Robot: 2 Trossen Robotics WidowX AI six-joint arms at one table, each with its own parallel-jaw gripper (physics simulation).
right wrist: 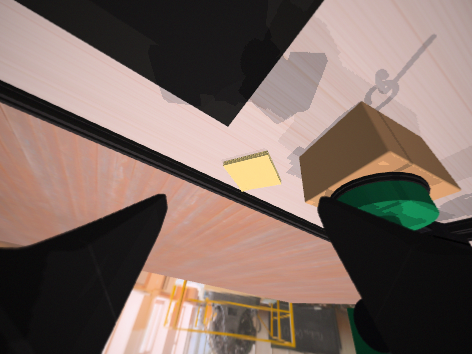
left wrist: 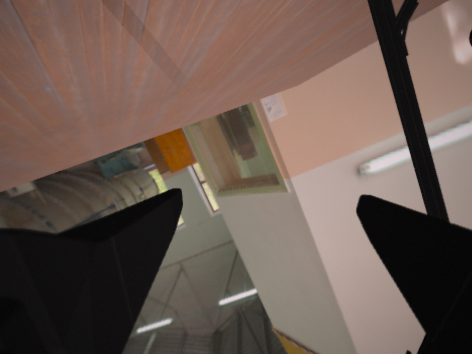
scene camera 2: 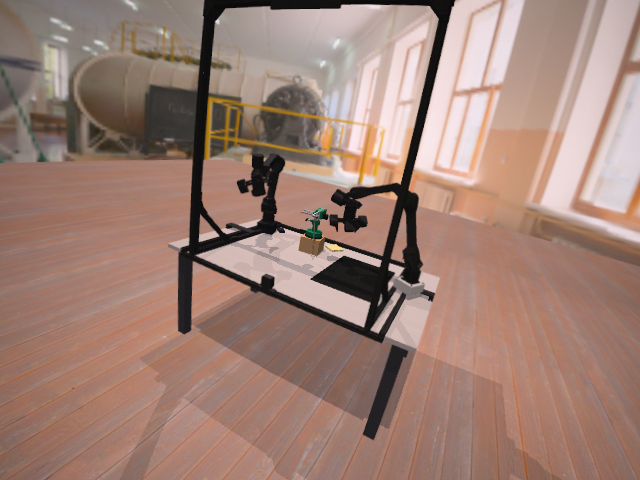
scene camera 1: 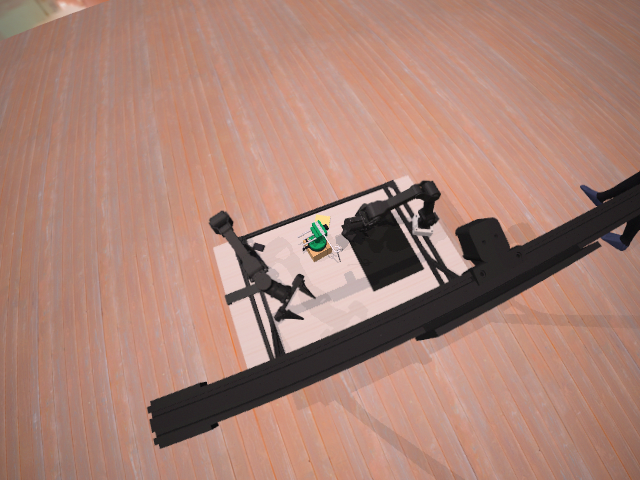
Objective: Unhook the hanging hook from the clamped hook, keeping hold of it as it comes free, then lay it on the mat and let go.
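Where they show: left gripper, fingertip midpoint: (left wrist: 268, 199) (scene camera 2: 257, 188) (scene camera 1: 309, 308); right gripper, fingertip midpoint: (right wrist: 243, 202) (scene camera 2: 345, 231); left arm's base, origin of the base link: (scene camera 2: 267, 221); right arm's base, origin of the base link: (scene camera 2: 410, 280) (scene camera 1: 424, 223).
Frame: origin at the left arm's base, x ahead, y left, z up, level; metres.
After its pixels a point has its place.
Observation:
A green vise (scene camera 1: 317, 244) {x 0.302, y -0.182, z 0.055 m} (scene camera 2: 313, 233) (right wrist: 400, 205) {x 0.327, y -0.197, z 0.055 m} stands on a wooden block (scene camera 1: 320, 254) {x 0.290, y -0.217, z 0.006 m} (scene camera 2: 306, 244) {x 0.290, y -0.217, z -0.012 m} (right wrist: 340, 145) {x 0.365, y -0.190, z -0.021 m}. The thin pale clamped hook (scene camera 2: 308, 211) {x 0.260, y -0.134, z 0.148 m} sticks out at its top. The hanging hook (scene camera 2: 313, 248) {x 0.342, y -0.312, z 0.009 m} appears as a thin line down in front of the block; where they link is too small to tell. The black mat (scene camera 1: 395, 260) {x 0.577, y -0.482, z -0.055 m} (scene camera 2: 351, 277) {x 0.556, y -0.417, z -0.055 m} (right wrist: 200, 60) {x 0.546, y -0.218, z -0.055 m} lies right of the block in both scene views. My right gripper (scene camera 1: 345, 230) {x 0.483, y -0.218, z 0.103 m} (scene camera 2: 347, 227) {x 0.483, y -0.218, z 0.103 m} (right wrist: 243, 202) {x 0.483, y -0.218, z 0.103 m} is open and empty, raised right of the vise. My left gripper (scene camera 1: 308, 308) {x 0.060, y -0.437, z 0.282 m} (scene camera 2: 249, 186) {x 0.060, y -0.437, z 0.282 m} (left wrist: 268, 199) {x 0.060, y -0.437, z 0.282 m} is open and empty, raised away from the vise.
A yellow pad (scene camera 1: 324, 220) {x 0.449, y -0.062, z -0.050 m} (scene camera 2: 334, 248) {x 0.437, y -0.081, z -0.049 m} (right wrist: 254, 172) {x 0.434, y -0.069, z -0.049 m} lies beside the block near the table's edge rail. Black frame posts (scene camera 2: 197, 129) {x -0.180, y -0.568, z 0.499 m} (scene camera 2: 421, 108) {x 0.631, y -0.826, z 0.678 m} rise from the table. A thick black beam (scene camera 1: 330, 356) {x 0.005, y -0.608, z 0.980 m} crosses scene camera 1's view.

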